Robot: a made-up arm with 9 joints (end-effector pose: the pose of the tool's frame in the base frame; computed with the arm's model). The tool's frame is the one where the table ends.
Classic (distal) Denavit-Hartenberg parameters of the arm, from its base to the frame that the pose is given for. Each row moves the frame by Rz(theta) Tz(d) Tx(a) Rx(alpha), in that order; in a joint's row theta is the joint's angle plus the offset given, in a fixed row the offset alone. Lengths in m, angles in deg.
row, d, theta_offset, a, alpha
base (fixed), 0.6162, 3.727, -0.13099, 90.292
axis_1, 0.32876, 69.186, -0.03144, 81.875
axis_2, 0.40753, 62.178, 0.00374, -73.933
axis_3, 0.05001, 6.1, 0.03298, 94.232
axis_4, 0.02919, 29.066, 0.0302, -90
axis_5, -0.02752, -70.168, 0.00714, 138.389
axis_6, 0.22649, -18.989, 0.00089, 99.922
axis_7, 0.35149, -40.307, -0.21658, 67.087
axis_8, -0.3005, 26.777, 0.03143, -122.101
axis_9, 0, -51.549, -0.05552, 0
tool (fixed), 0.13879, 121.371, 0, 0
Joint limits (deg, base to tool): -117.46..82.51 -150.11..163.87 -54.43..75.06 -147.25..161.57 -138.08..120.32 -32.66..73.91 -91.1..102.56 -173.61..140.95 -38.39..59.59
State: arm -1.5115 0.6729 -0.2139 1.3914 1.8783 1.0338 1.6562 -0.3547 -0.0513
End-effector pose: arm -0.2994 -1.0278 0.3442 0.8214 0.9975 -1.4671
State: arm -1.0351 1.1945 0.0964 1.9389 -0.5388 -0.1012 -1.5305 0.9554 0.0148
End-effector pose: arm -0.4011 -0.5248 -0.3443 2.5245 0.4491 -0.4429
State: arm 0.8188 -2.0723 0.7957 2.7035 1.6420 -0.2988 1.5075 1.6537 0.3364
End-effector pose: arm 0.2060 -0.0011 1.1783 -1.8727 -0.9720 -1.1402
Working (the frame after each row of the table, in the pose's form):
after base (fixed): -0.1307 -0.0085 0.6162 1.5753 0.0513 0.0510
after axis_1: -0.0956 -0.3355 0.5863 1.6550 -0.1408 2.6463
after axis_2: 0.2691 -0.3673 0.7655 0.3309 -0.6376 1.6549
after axis_3: 0.2332 -0.3816 0.8113 0.5281 1.3147 2.4388
after axis_4: 0.2735 -0.3726 0.8193 -2.4795 0.6253 0.1330
after axis_5: 0.2767 -0.3927 0.8393 -0.1094 0.5187 -0.7354
after axis_6: 0.3874 -0.4123 1.0359 1.1417 -0.7704 -1.3256
after axis_7: -0.0135 -0.3143 1.0239 1.6877 -1.4211 0.0657
after axis_8: 0.1040 -0.1061 1.2087 0.7713 2.3710 1.7352
after axis_9: 0.1546 -0.1209 1.2260 0.0750 2.2797 1.4847

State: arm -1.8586 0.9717 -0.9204 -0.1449 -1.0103 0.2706 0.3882 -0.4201 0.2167
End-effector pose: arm 0.0988 -0.9462 0.2313 2.1718 0.3178 0.9537
Working (the frame after each row of the table, in the pose's form):
after base (fixed): -0.1307 -0.0085 0.6162 1.5753 0.0513 0.0510
after axis_1: -0.1343 -0.3383 0.6336 2.8318 0.1626 -0.9500
after axis_2: -0.3755 -0.4134 0.3138 0.5636 -1.3247 -1.2885
after axis_3: -0.4346 -0.4231 0.3134 -1.5374 2.4051 0.5446
after axis_4: -0.4563 -0.4297 0.2780 0.8896 -1.3795 -2.1857
after axis_5: -0.4339 -0.4422 0.2658 0.7992 1.0128 0.5478
after axis_6: -0.2302 -0.5157 0.3322 2.2555 1.3287 -0.6012
after axis_7: -0.3102 -0.8906 0.1789 -1.9486 -0.9955 1.4805
after axis_8: -0.0179 -0.8538 0.2457 1.3312 1.5555 0.0937
after axis_9: -0.0008 -0.8732 0.2948 0.7388 1.9256 -0.3312

